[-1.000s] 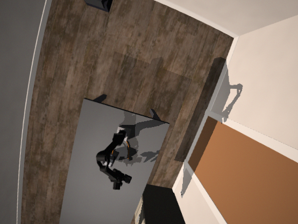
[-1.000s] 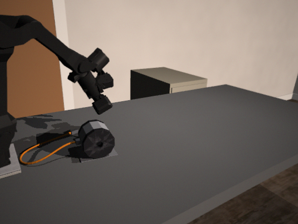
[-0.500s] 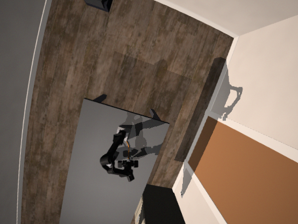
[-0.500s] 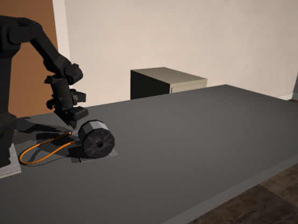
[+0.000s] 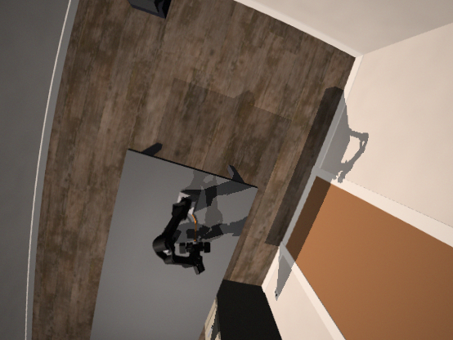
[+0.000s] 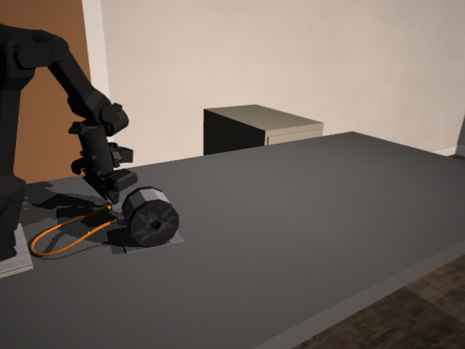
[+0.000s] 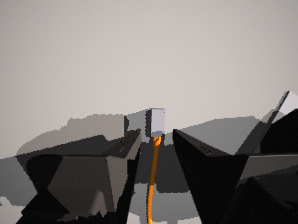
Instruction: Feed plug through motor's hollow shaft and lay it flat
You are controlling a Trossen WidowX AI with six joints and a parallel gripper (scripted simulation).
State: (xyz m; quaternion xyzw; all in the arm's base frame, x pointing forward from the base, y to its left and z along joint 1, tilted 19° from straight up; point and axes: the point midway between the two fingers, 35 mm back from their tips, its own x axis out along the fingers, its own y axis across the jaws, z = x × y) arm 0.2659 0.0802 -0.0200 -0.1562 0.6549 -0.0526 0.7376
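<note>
Now: the grey plug 5 cm below my hand and 2 cm ahead of it. Also, from my hand: thin grey plate 18 cm to the right, 5 cm below.
</note>
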